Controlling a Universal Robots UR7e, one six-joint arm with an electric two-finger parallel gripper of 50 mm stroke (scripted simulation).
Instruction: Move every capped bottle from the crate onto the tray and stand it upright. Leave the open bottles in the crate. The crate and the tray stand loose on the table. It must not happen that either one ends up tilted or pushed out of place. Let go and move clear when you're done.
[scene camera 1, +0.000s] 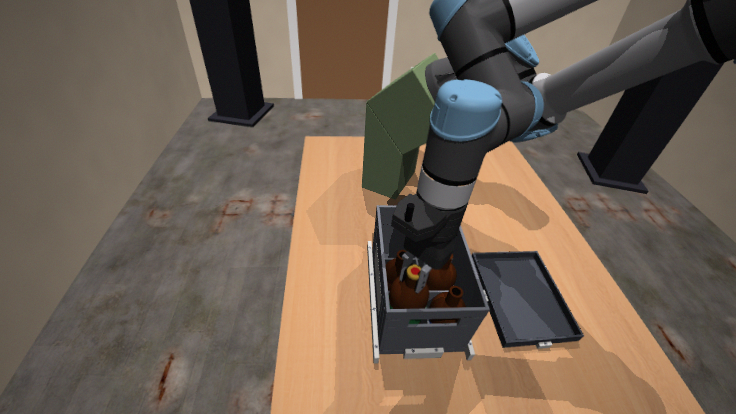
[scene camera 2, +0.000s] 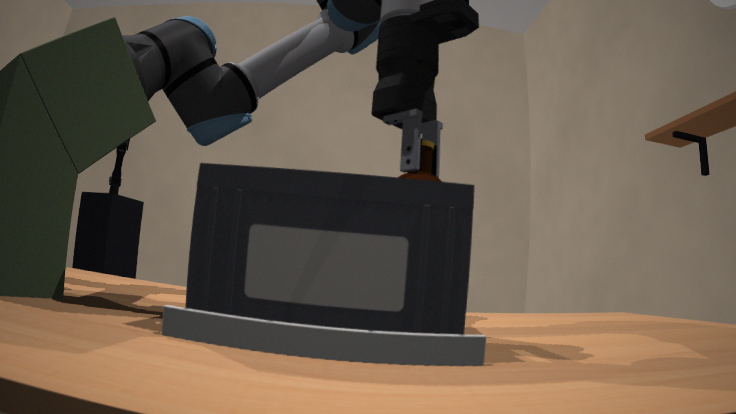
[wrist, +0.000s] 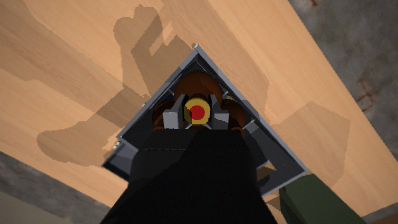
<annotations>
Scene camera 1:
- gripper: 411, 282
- dark grey tray: 530, 306
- brown capped bottle: 402, 295
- dark crate: 395, 334
</annotations>
